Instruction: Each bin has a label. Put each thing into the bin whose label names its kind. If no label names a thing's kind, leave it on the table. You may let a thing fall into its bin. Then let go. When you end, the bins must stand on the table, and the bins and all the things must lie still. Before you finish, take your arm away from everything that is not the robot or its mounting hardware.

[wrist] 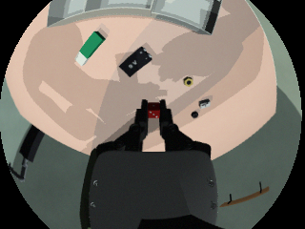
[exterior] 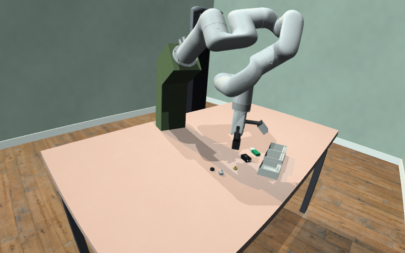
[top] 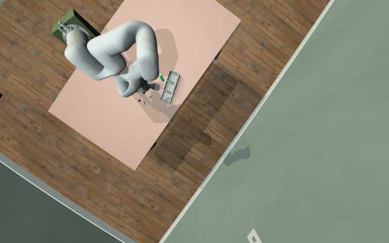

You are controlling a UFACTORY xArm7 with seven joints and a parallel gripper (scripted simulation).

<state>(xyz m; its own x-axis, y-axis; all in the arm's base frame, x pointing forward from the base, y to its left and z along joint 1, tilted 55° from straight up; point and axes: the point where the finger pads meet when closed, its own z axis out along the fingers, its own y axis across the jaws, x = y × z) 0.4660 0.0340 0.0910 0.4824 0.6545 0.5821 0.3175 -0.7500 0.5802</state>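
The green thing is 140 mm to the left of my hand, 80 mm below it and 10 mm ahead of it. From my hand the other things lie so: black block (70 mm below, 50 mm to the left, 40 mm ahead); yellow ring (80 mm below, 50 mm to the right, 50 mm ahead); red die (10 mm below).
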